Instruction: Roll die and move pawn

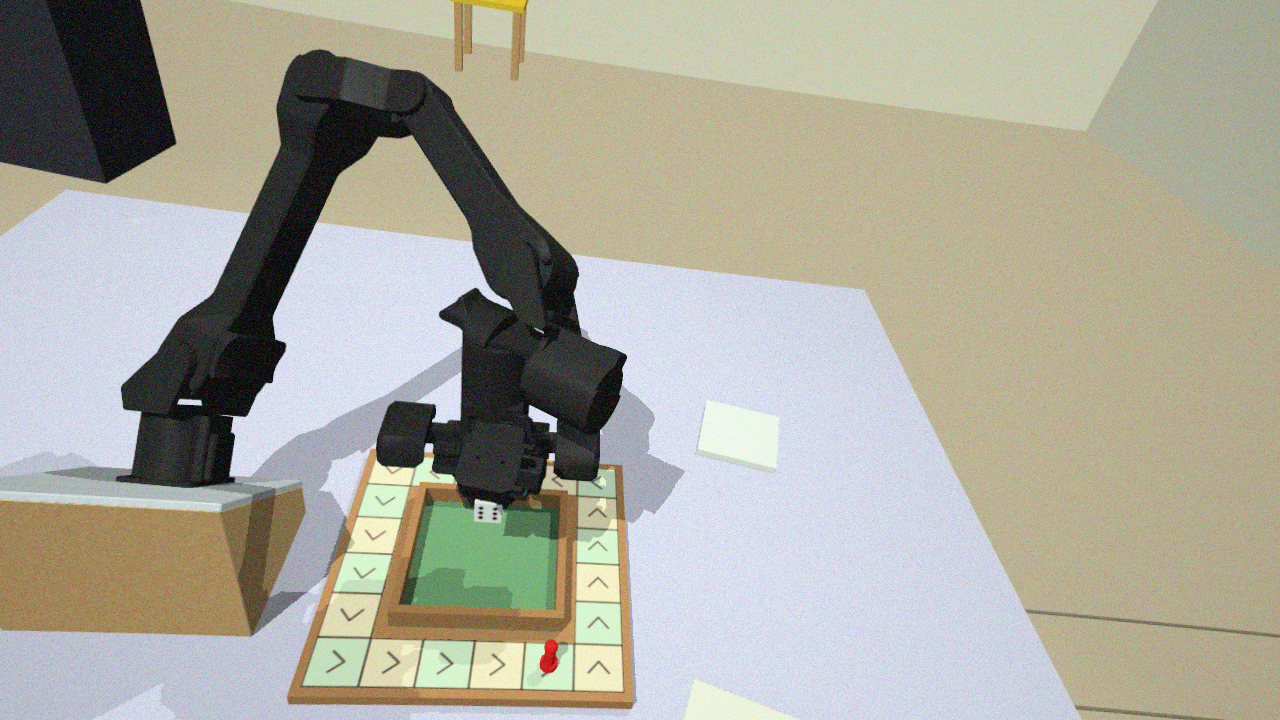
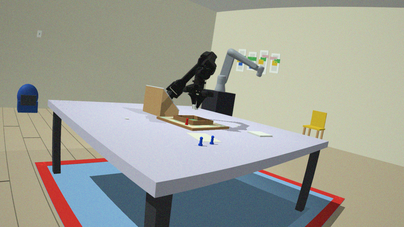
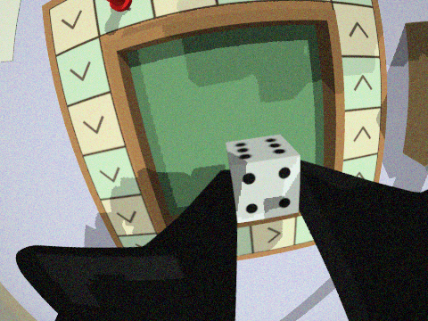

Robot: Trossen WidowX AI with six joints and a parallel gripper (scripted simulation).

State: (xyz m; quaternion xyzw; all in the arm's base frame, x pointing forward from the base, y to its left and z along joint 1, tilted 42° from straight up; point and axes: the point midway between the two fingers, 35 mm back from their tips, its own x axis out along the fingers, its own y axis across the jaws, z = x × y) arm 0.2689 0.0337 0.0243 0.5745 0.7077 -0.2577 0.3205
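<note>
My gripper tip is 90 mm short of the red pawn, 100 mm to the left of it and 60 mm above it. From my gripper tip the other things lie so: green dice tray 80 mm below; pale card 280 mm ahead, 140 mm to the right, 90 mm below; white die right at my gripper tip.
</note>
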